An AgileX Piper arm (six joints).
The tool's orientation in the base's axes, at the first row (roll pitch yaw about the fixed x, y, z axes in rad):
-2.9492, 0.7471, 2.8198
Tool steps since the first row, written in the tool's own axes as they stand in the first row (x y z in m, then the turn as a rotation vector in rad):
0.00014, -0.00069, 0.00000, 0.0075, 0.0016, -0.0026
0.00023, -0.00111, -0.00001, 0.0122, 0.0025, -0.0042
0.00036, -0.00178, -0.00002, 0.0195, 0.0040, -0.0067
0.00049, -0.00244, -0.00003, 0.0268, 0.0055, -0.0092
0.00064, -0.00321, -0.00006, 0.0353, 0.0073, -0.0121
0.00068, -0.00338, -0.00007, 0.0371, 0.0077, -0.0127
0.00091, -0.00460, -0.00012, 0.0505, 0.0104, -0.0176
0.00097, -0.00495, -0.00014, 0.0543, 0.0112, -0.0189
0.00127, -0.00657, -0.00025, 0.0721, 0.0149, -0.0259
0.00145, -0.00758, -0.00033, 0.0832, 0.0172, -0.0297
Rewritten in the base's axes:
-0.00040, -0.00058, 0.00000, -0.0060, 0.0042, -0.0034
-0.00065, -0.00093, 0.00001, -0.0098, 0.0067, -0.0056
-0.00103, -0.00149, 0.00002, -0.0157, 0.0107, -0.0090
-0.00142, -0.00205, 0.00003, -0.0215, 0.0147, -0.0124
-0.00187, -0.00269, 0.00006, -0.0283, 0.0194, -0.0163
-0.00198, -0.00282, 0.00006, -0.0298, 0.0204, -0.0171
-0.00270, -0.00384, 0.00011, -0.0407, 0.0279, -0.0231
-0.00290, -0.00413, 0.00014, -0.0438, 0.0300, -0.0249
-0.00388, -0.00546, 0.00024, -0.0585, 0.0402, -0.0324
-0.00449, -0.00628, 0.00032, -0.0674, 0.0463, -0.0376

